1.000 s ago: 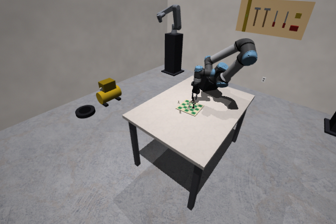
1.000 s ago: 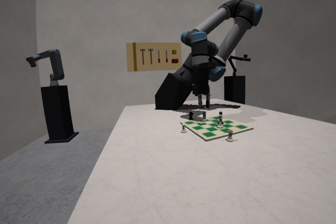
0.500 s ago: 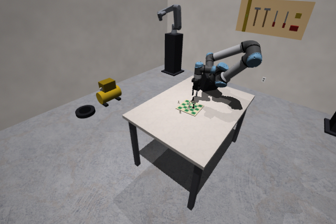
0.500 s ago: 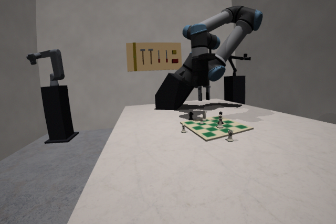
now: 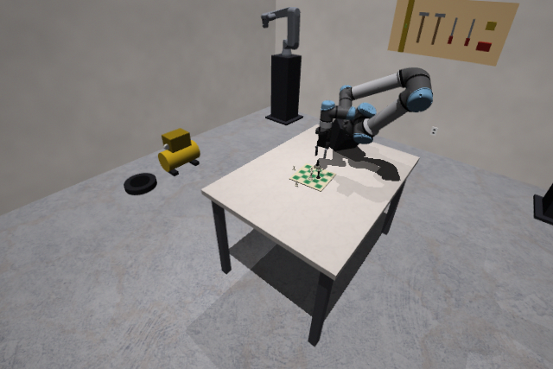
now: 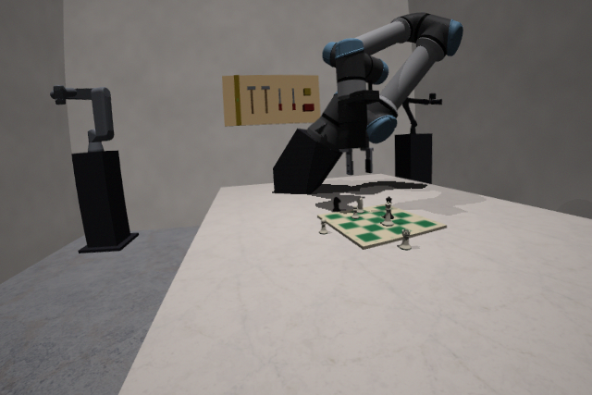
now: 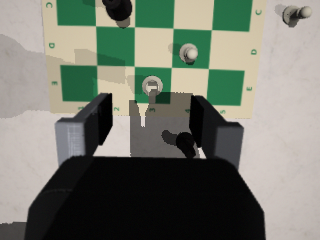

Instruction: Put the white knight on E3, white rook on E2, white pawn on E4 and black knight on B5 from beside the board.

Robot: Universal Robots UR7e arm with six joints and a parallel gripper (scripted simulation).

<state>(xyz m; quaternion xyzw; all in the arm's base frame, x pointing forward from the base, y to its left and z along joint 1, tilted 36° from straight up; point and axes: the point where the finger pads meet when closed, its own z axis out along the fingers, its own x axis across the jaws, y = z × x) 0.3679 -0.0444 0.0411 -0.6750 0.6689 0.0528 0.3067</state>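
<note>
Now: the cream chessboard 8 cm ahead of my hand, 1 cm to the left of it and 12 cm below it.
</note>
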